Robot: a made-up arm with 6 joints.
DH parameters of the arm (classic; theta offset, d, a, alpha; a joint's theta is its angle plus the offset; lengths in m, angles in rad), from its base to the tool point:
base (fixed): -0.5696 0 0.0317 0
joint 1: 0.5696 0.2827 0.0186 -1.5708
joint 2: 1.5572 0 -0.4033 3.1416
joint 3: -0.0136 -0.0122 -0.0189 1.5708
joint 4: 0 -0.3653 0.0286 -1.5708
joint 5: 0 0.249 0.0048 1.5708
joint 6: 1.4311 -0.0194 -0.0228 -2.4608
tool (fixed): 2.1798 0.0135 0 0
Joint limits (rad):
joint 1: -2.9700..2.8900
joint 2: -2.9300..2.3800
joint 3: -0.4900..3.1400
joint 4: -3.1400..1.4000
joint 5: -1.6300..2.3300
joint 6: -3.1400..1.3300
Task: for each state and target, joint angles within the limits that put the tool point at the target. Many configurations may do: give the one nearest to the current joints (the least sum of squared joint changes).
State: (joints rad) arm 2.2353 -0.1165 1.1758 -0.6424 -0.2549 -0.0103
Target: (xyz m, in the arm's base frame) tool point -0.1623 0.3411 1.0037
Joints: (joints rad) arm 2.4056 0.2423 1.4961 -0.7288 -0.2689 -0.0440
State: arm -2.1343 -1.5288 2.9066 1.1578 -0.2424 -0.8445
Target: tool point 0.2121 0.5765 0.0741
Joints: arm -2.0918 -1.1387 2.4780 1.0003 -0.2702 -0.8316
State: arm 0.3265 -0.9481 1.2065 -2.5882 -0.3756 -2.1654
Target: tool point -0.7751 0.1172 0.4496
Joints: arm 0.1842 -1.3905 1.5902 -2.8124 -0.3699 -2.1558
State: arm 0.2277 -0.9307 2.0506 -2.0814 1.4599 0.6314
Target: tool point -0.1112 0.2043 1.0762
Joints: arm -0.3811 -0.2990 1.9078 -2.2115 1.1643 0.9819
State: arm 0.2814 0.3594 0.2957 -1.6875 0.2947 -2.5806
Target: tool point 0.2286 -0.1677 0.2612
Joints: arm -0.3947 0.1035 -0.4900 -1.2283 0.3734 -2.5172
